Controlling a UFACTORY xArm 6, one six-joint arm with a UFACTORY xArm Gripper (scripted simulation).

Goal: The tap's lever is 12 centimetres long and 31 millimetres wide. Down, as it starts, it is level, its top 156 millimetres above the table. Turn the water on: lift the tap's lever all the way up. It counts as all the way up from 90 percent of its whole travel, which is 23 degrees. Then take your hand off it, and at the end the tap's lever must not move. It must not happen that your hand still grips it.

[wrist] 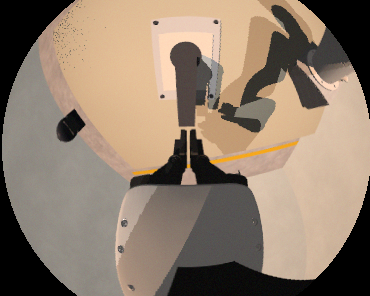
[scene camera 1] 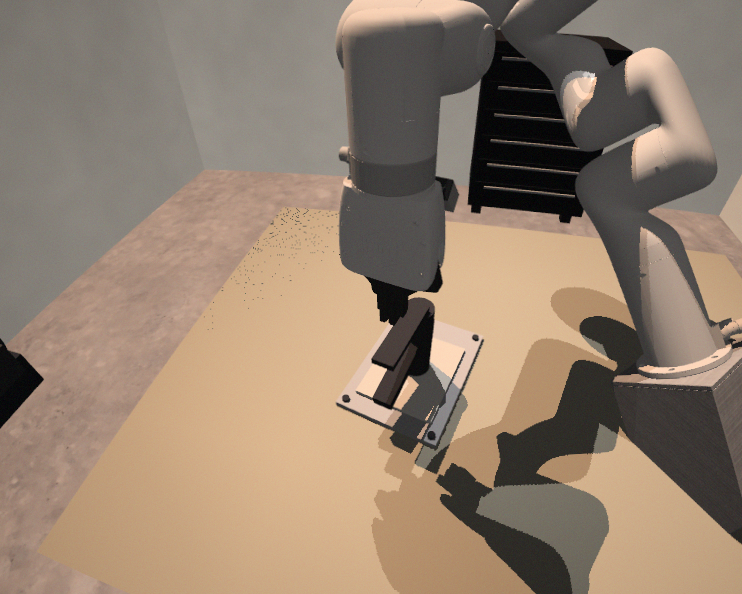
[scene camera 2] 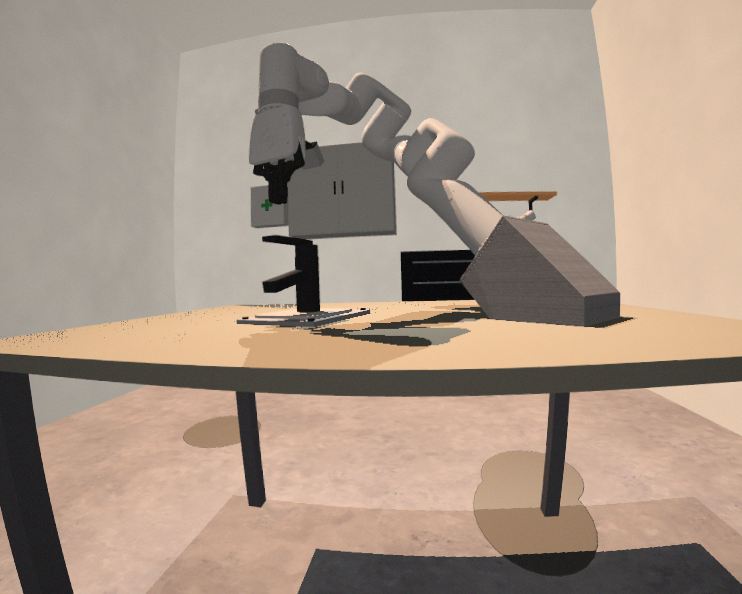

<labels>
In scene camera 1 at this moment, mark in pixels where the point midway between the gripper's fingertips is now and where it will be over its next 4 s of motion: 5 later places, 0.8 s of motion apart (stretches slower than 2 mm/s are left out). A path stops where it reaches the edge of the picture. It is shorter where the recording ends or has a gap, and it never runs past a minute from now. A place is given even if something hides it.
My gripper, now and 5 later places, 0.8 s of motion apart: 392,315; 392,320; 391,339; 390,344; 389,350; 389,360
</labels>
